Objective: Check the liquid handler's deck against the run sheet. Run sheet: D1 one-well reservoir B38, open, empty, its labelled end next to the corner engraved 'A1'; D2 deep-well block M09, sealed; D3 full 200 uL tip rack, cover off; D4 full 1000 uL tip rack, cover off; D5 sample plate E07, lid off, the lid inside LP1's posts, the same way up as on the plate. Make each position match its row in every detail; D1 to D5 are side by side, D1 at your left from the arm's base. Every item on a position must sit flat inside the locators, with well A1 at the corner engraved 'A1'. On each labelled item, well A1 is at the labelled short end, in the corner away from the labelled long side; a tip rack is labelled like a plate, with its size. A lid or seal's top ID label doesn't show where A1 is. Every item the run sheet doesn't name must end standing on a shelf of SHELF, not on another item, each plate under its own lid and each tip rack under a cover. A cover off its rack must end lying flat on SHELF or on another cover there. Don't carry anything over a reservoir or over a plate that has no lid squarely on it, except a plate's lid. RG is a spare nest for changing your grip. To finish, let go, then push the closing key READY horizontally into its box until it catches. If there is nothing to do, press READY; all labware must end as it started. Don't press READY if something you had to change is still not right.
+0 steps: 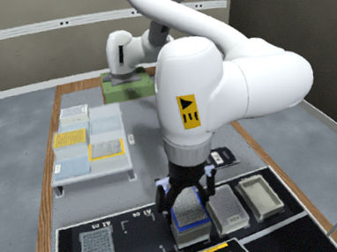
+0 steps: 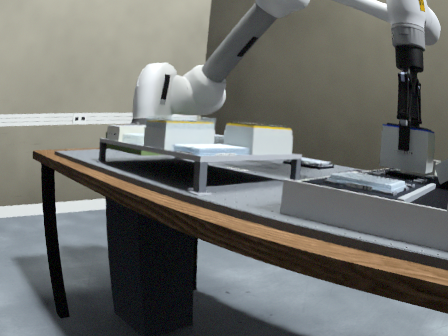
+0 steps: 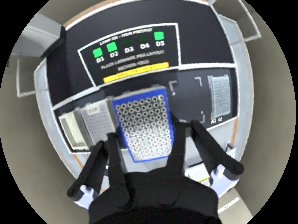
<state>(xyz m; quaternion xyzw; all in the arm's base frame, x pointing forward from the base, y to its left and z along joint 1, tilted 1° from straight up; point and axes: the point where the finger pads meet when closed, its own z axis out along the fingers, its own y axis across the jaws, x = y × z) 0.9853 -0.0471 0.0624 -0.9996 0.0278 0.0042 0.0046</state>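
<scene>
Now: hand 10 mm short of the deep-well block, 120 mm to the right of it and 70 mm above it. The rest, counted from my hand: cream reservoir 10 mm ahead, 250 mm to the left, 80 mm below; blue-rimmed tip rack 10 mm behind, 10 mm to the right; clear sample plate 10 mm behind, 250 mm to the right, 80 mm below.
</scene>
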